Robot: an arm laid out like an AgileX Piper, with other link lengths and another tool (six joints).
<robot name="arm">
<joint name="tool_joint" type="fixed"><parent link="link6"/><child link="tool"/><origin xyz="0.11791 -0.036 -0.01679" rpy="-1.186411 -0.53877 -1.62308"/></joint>
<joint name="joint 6" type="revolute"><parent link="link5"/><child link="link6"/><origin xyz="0.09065 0 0.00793" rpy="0 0 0"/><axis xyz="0.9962 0 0.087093"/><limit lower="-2.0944" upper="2.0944"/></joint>
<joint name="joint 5" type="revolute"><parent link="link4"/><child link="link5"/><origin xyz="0 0 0" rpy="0 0 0"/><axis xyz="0 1 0"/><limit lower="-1.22" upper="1.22"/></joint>
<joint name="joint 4" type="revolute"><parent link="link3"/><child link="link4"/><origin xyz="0.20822 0 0.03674" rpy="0 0 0"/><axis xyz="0.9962 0 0.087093"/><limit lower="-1.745" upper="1.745"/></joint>
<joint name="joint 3" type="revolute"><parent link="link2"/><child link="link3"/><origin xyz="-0.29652 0 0.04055" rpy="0 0 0"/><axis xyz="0 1 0"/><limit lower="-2.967" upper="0"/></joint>
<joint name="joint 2" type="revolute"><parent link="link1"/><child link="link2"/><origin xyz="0 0 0" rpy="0 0 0"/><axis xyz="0 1 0"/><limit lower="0" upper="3.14"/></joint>
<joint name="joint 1" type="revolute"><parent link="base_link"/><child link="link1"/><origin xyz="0 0 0.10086" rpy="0 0 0"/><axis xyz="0 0 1"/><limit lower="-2.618" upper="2.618"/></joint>
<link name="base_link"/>
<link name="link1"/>
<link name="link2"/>
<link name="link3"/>
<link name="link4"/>
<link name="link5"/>
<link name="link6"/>
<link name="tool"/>
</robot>
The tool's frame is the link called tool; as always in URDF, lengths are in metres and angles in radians.
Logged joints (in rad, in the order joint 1, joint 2, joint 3, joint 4, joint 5, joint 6), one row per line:
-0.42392, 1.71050, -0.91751, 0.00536, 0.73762, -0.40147
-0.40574, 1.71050, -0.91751, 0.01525, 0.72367, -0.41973
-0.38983, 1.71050, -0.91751, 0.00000, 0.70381, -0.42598
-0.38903, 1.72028, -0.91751, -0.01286, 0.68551, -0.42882
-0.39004, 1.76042, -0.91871, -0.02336, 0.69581, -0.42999
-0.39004, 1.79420, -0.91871, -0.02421, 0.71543, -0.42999
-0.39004, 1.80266, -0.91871, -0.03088, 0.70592, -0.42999
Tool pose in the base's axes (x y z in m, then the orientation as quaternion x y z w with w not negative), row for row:
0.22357, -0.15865, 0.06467, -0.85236, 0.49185, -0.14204, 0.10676
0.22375, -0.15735, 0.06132, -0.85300, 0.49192, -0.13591, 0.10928
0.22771, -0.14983, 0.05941, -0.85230, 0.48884, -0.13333, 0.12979
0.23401, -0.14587, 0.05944, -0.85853, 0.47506, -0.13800, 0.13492
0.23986, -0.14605, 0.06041, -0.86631, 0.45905, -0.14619, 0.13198
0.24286, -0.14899, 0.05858, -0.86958, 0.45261, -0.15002, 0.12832
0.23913, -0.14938, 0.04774, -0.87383, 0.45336, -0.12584, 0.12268
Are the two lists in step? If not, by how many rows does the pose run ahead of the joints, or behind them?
The pose runs 2 rows behind the joints: the pose in row i belongs to the joints in row i - 2.
